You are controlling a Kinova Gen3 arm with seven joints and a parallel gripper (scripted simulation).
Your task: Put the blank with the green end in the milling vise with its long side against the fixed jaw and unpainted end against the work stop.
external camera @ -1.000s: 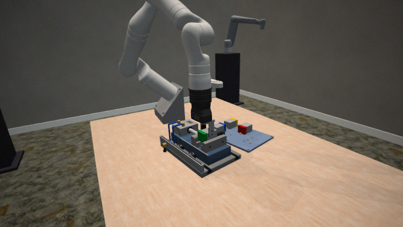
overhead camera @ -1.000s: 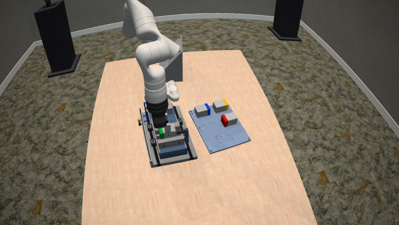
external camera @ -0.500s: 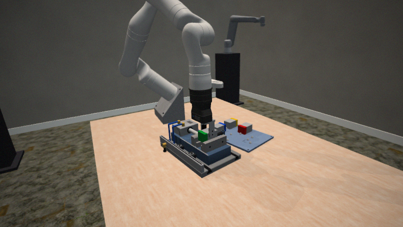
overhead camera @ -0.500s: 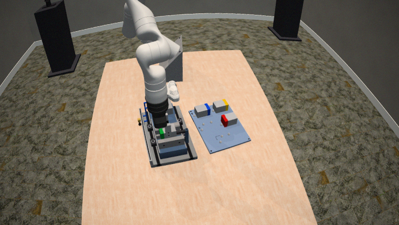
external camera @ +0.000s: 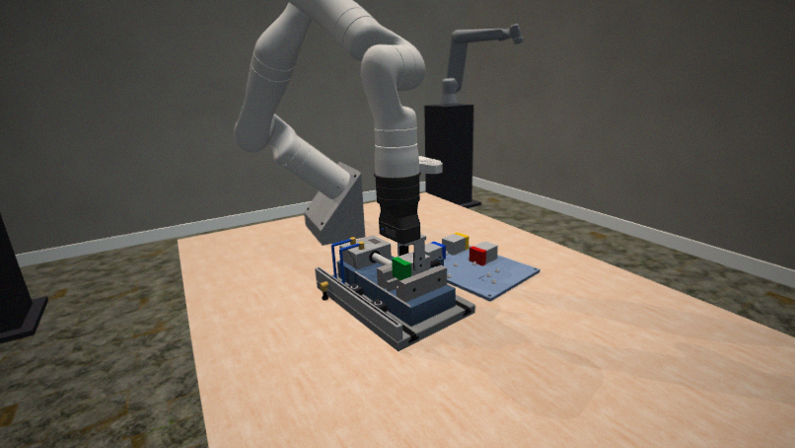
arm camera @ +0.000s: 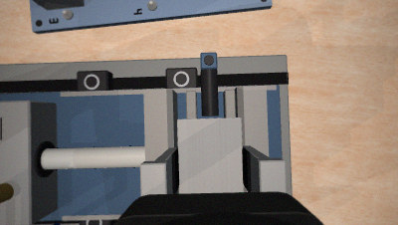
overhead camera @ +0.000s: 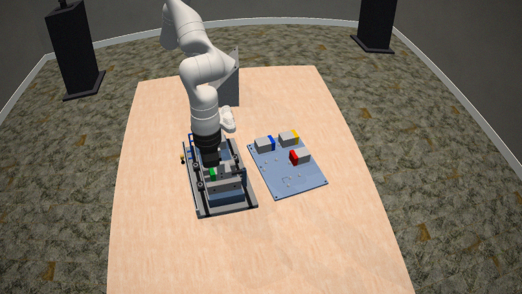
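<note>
The green-ended blank lies 2 cm below my hand. Round my hand: vise ram 9 cm behind, 4 cm below, 1 cm to the right; fixed jaw 4 cm below, 3 cm ahead, 1 cm to the left; black work stop rod 5 cm to the left, 3 cm below.
</note>
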